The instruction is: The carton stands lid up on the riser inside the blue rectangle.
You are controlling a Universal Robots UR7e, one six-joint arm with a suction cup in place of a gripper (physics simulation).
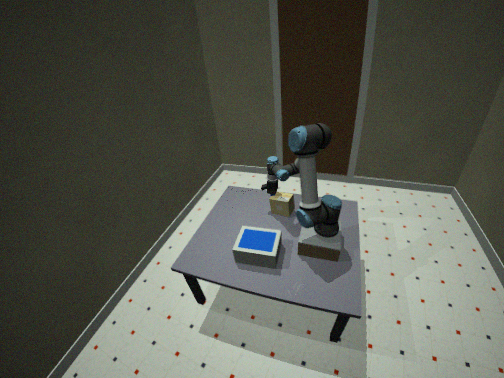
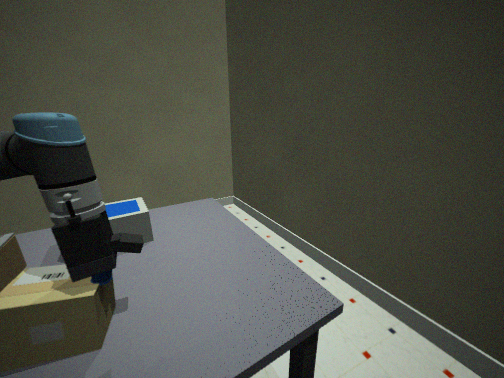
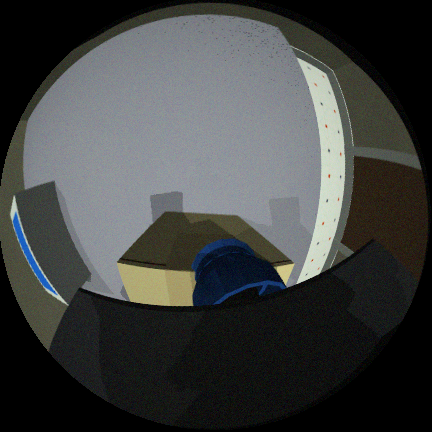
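Seen in the pictures: hand at its tool point: (image 1: 272,195) (image 2: 105,283) (image 3: 227,251); arm's base at its link origin: (image 1: 326,228).
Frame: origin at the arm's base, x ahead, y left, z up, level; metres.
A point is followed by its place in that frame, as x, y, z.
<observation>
The tan carton (image 1: 281,204) @(0.311, -0.186, 0.003) (image 2: 49,321) @(0.310, -0.294, -0.013) (image 3: 153,282) @(0.389, -0.228, 0.023) stands on the grey table (image 1: 227,211) @(0.731, -0.168, -0.108) (image 2: 211,264) @(0.644, -0.189, -0.108) near its far edge, close to the arm's base. A barcode label (image 2: 49,275) @(0.307, -0.220, 0.033) lies on its top face. My suction cup (image 1: 271,190) @(0.392, -0.271, 0.008) (image 2: 101,278) (image 3: 229,266) presses on the carton's top near one corner. The white riser (image 1: 254,256) @(0.387, 0.273, -0.017) (image 2: 132,226) @(0.459, 0.073, -0.031) (image 3: 44,233) @(0.419, 0.073, -0.039) with the blue rectangle (image 1: 257,239) @(0.394, 0.170, 0.012) (image 2: 121,208) @(0.436, 0.167, 0.012) (image 3: 28,250) stands apart from the carton, nearer the table's middle, with nothing on it.
The arm stands on a brown pedestal (image 1: 319,247) @(0.034, 0.150, -0.009) (image 2: 7,256) @(0.153, 0.074, -0.033) at the table's right side, next to the riser. The table's edge drops to the tiled floor (image 1: 427,264) (image 2: 366,325). Room walls stand close behind the table.
</observation>
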